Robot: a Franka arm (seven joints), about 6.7 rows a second.
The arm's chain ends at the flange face. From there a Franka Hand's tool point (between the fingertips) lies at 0.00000 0.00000 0.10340 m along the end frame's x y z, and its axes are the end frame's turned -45 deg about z.
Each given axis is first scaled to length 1.
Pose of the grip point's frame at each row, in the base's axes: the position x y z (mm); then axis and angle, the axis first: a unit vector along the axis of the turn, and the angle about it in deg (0 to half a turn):
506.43 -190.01 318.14 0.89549 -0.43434 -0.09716 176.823
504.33 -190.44 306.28 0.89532 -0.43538 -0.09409 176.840
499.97 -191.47 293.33 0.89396 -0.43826 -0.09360 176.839
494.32 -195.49 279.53 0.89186 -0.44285 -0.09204 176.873
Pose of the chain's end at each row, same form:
526.90 -193.60 419.43 0.66216 -0.74515 -0.07928 172.801
524.22 -193.80 407.69 0.66155 -0.74599 -0.07649 172.952
519.76 -194.85 394.76 0.65919 -0.74813 -0.07603 172.973
513.78 -198.88 381.03 0.65545 -0.75153 -0.07470 173.073

